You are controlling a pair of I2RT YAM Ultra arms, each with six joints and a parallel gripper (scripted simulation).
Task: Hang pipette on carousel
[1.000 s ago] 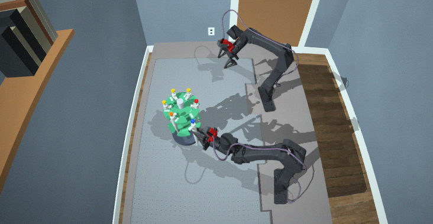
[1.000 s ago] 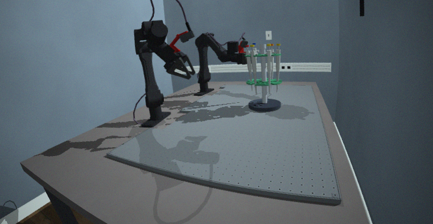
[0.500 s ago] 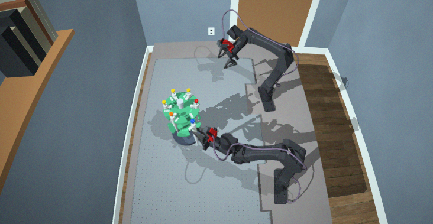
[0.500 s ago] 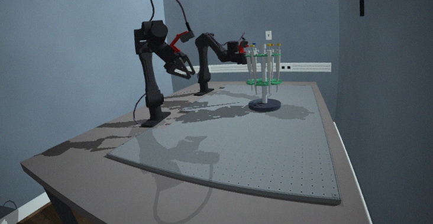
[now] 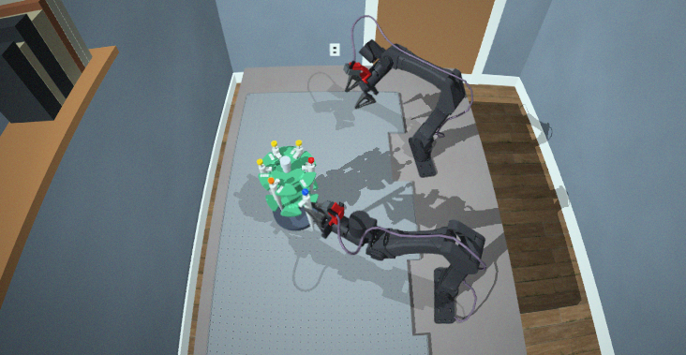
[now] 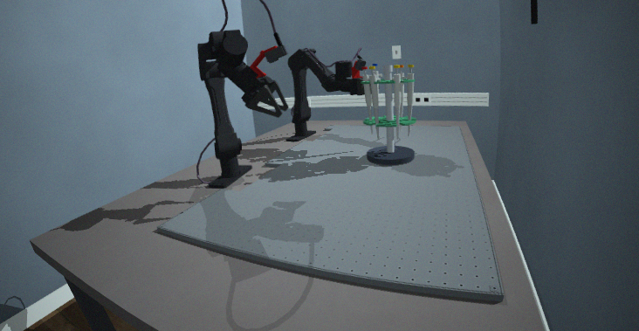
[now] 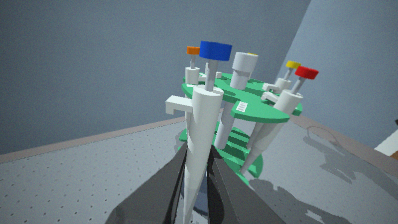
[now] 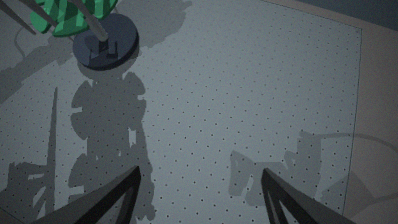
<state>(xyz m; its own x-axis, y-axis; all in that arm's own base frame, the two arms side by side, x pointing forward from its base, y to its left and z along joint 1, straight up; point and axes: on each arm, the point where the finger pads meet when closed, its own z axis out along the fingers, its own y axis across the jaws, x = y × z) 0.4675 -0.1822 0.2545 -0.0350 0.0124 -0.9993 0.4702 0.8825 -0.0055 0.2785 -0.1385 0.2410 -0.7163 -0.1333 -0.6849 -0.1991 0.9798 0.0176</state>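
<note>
My left hand is 3 cm above the white hand pipette, 1 cm to the right of it and 1 cm short of it.
</note>
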